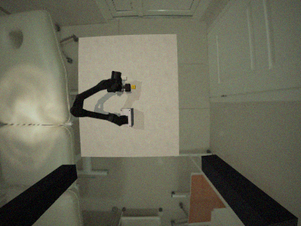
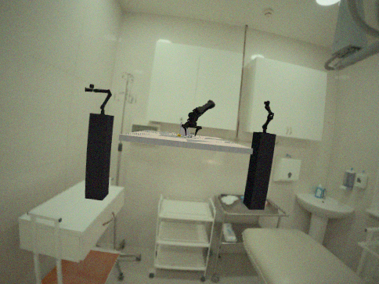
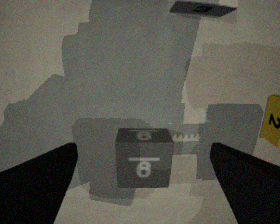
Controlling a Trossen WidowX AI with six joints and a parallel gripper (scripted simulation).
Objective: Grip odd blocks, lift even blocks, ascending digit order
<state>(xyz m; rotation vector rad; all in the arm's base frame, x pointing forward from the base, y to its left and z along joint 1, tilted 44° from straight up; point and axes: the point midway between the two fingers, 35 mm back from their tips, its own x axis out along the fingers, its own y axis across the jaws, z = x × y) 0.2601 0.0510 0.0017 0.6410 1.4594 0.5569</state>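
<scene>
The grey block lies 10 mm behind my gripper tip. Also, from my gripper tip: yellow block (110 mm to the right, 10 mm ahead); then white block (90 mm ahead, 30 mm to the right).
</scene>
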